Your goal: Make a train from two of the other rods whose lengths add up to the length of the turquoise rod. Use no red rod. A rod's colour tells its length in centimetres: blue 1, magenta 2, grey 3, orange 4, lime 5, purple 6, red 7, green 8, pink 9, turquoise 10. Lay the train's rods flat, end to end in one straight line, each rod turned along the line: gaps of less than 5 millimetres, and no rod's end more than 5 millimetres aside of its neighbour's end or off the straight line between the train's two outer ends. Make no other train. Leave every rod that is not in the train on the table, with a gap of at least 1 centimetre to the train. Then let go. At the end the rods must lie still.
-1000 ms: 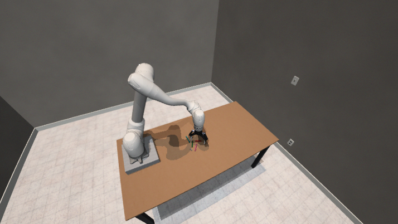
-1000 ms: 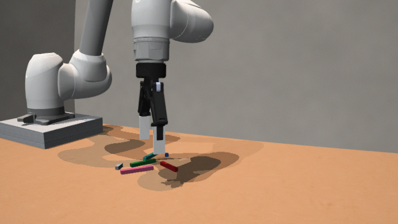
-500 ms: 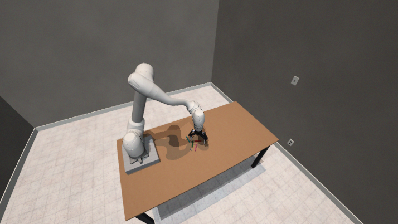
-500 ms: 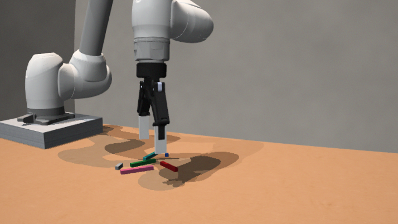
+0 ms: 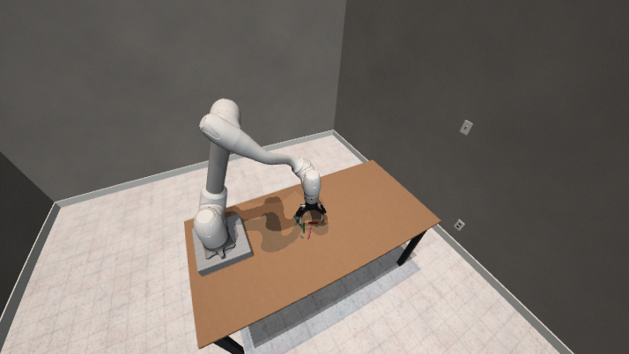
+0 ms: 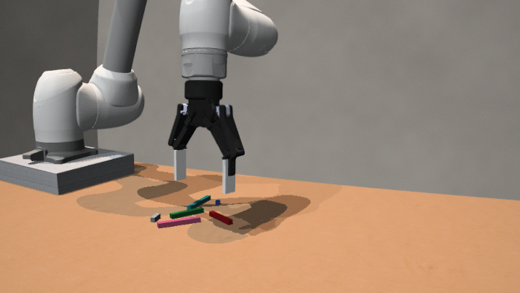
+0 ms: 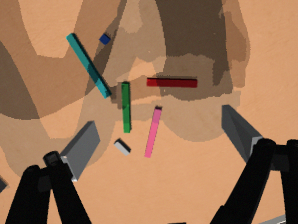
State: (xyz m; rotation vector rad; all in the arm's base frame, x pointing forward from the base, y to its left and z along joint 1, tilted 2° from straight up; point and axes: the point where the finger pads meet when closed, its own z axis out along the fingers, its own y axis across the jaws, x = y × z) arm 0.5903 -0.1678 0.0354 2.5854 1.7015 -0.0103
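The blue rod lies 110 mm to the left of my hand, 80 mm below it and 10 mm behind it. From my hand the other things lie so: red rod: 80 mm below, 30 mm ahead, 20 mm to the left; then green rod: 80 mm below, 50 mm behind, 20 mm to the left; then pink rod: 80 mm below, 40 mm to the right, 30 mm behind.
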